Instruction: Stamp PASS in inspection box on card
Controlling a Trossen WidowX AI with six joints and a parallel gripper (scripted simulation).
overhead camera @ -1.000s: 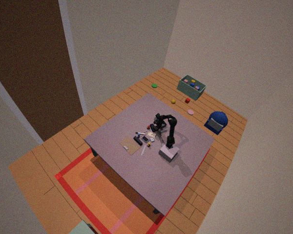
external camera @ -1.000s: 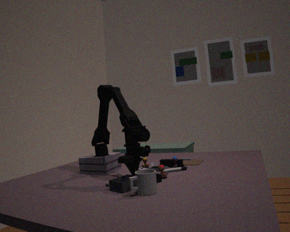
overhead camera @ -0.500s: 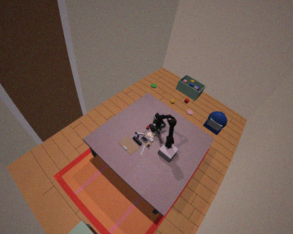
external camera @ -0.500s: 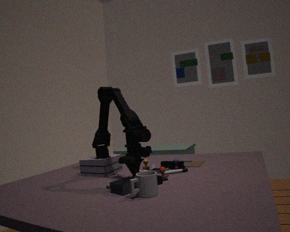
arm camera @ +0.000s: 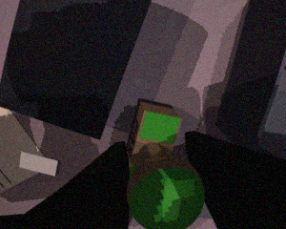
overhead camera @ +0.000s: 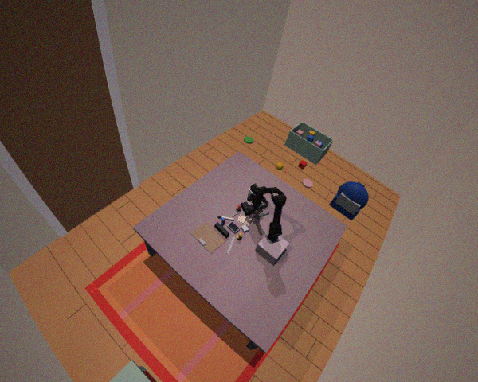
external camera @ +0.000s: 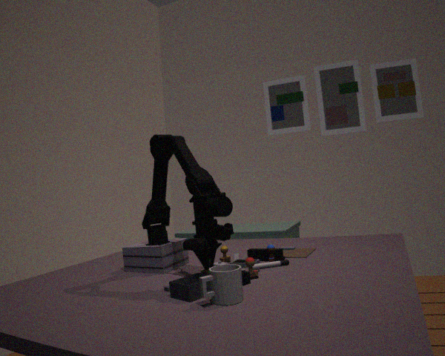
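The dark ink pad is 23 cm to the left of my gripper tip, 4 cm below it and 2 cm ahead of it. The rest, counted from my gripper tip: red-knobbed stamp: 11 cm ahead, 7 cm to the left, 3 cm below; green-knobbed PASS stamp: 1 cm below, 1 cm behind; card: 12 cm to the left, 5 cm below, 1 cm ahead.
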